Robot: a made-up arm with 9 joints. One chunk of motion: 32 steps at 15 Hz.
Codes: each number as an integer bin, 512 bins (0 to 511) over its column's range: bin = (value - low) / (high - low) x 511, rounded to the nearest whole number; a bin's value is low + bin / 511 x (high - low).
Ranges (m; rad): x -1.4..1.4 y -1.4..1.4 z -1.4..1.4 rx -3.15..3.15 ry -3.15..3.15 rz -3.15..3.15
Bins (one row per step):
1: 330 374 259 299 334 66
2: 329 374 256 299 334 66
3: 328 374 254 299 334 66
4: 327 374 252 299 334 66
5: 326 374 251 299 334 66
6: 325 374 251 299 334 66
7: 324 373 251 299 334 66
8: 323 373 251 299 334 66
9: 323 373 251 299 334 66
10: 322 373 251 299 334 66
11: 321 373 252 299 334 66
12: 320 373 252 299 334 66
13: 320 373 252 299 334 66
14: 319 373 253 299 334 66
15: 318 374 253 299 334 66
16: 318 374 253 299 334 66
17: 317 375 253 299 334 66
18: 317 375 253 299 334 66
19: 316 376 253 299 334 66
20: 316 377 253 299 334 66
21: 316 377 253 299 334 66
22: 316 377 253 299 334 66
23: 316 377 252 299 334 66
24: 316 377 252 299 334 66
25: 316 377 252 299 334 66
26: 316 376 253 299 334 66
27: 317 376 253 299 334 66
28: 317 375 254 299 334 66
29: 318 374 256 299 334 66
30: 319 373 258 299 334 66
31: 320 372 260 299 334 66
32: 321 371 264 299 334 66
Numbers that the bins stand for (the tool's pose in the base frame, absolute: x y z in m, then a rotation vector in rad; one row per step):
1: 0.4082 0.6493 0.0192 0.5363 0.9678 -2.3363
2: 0.4027 0.6493 0.0027 0.5363 0.9678 -2.3363
3: 0.3973 0.6493 -0.0082 0.5363 0.9678 -2.3363
4: 0.3918 0.6493 -0.0192 0.5363 0.9678 -2.3363
5: 0.3863 0.6493 -0.0247 0.5363 0.9678 -2.3363
6: 0.3808 0.6493 -0.0247 0.5363 0.9678 -2.3363
7: 0.3753 0.6438 -0.0247 0.5363 0.9678 -2.3363
8: 0.3699 0.6438 -0.0247 0.5363 0.9678 -2.3363
9: 0.3699 0.6438 -0.0247 0.5363 0.9678 -2.3363
10: 0.3644 0.6438 -0.0247 0.5363 0.9678 -2.3363
11: 0.3589 0.6438 -0.0192 0.5363 0.9678 -2.3363
12: 0.3534 0.6438 -0.0192 0.5363 0.9678 -2.3363
13: 0.3534 0.6438 -0.0192 0.5363 0.9678 -2.3363
14: 0.3479 0.6438 -0.0137 0.5363 0.9678 -2.3363
15: 0.3425 0.6493 -0.0137 0.5363 0.9678 -2.3363
16: 0.3425 0.6493 -0.0137 0.5363 0.9678 -2.3363
17: 0.3370 0.6548 -0.0137 0.5363 0.9678 -2.3363
18: 0.3370 0.6548 -0.0137 0.5363 0.9678 -2.3363
19: 0.3315 0.6603 -0.0137 0.5363 0.9678 -2.3363
20: 0.3315 0.6658 -0.0137 0.5363 0.9678 -2.3363
21: 0.3315 0.6658 -0.0137 0.5363 0.9678 -2.3363
22: 0.3315 0.6658 -0.0137 0.5363 0.9678 -2.3363
23: 0.3315 0.6658 -0.0192 0.5363 0.9678 -2.3363
24: 0.3315 0.6658 -0.0192 0.5363 0.9678 -2.3363
25: 0.3315 0.6658 -0.0192 0.5363 0.9678 -2.3363
26: 0.3315 0.6603 -0.0137 0.5363 0.9678 -2.3363
27: 0.3370 0.6603 -0.0137 0.5363 0.9678 -2.3363
28: 0.3370 0.6548 -0.0082 0.5363 0.9678 -2.3363
29: 0.3425 0.6493 0.0027 0.5363 0.9678 -2.3363
30: 0.3479 0.6438 0.0137 0.5363 0.9678 -2.3363
31: 0.3534 0.6384 0.0247 0.5363 0.9678 -2.3363
32: 0.3589 0.6329 0.0466 0.5363 0.9678 -2.3363

